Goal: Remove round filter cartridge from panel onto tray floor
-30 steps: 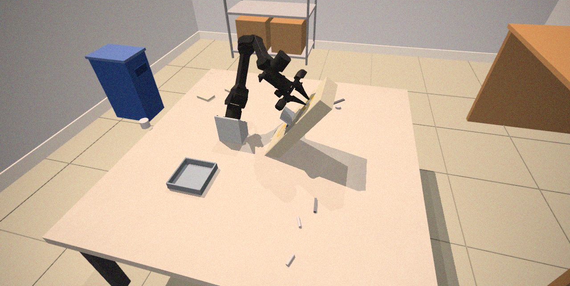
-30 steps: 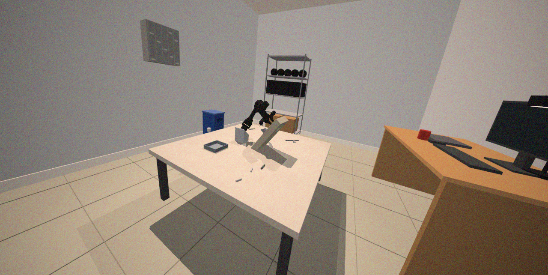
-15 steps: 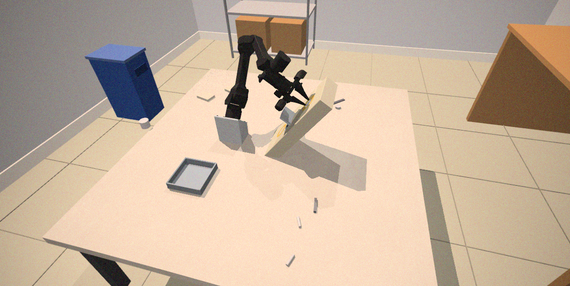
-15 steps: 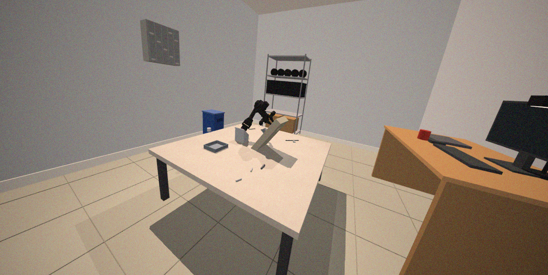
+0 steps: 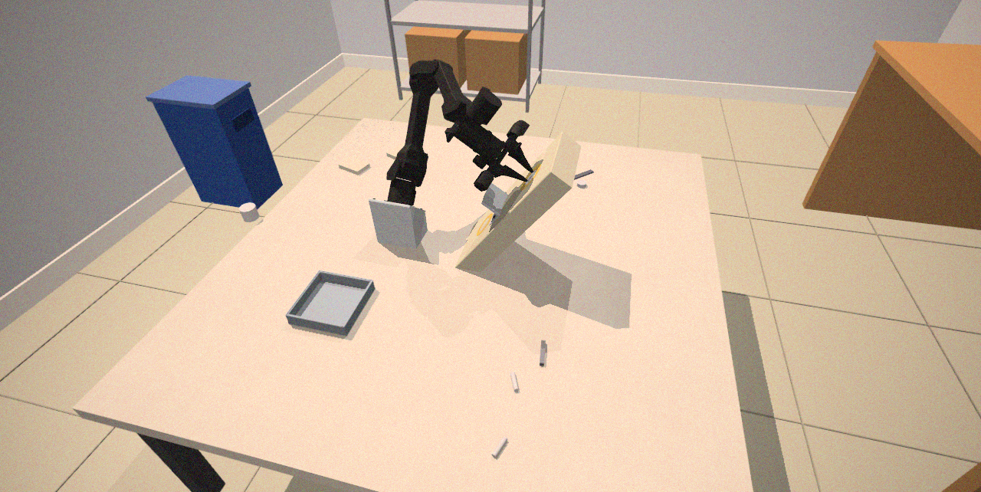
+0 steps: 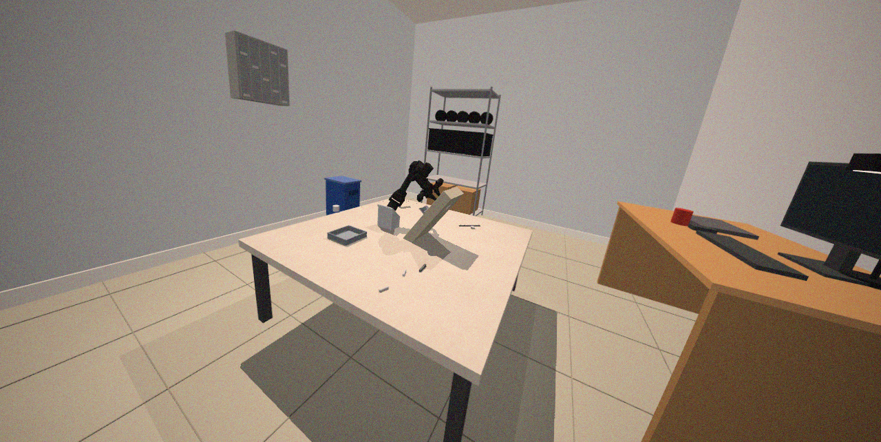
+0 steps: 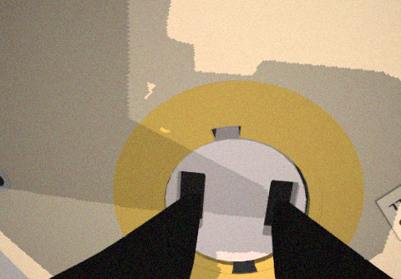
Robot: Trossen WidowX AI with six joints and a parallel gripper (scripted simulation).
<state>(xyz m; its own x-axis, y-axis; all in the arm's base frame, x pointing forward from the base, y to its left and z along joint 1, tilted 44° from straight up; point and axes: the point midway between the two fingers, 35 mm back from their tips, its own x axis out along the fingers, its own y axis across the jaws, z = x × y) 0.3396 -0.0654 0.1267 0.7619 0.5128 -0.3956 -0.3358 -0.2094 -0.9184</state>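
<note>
My gripper tip is 2 cm short of the round white filter cartridge and 1 cm above it. The rest, counted from my gripper tip: grey tray: 39 cm behind, 33 cm to the right, 25 cm below; beige service panel: 3 cm behind, 8 cm below.
</note>
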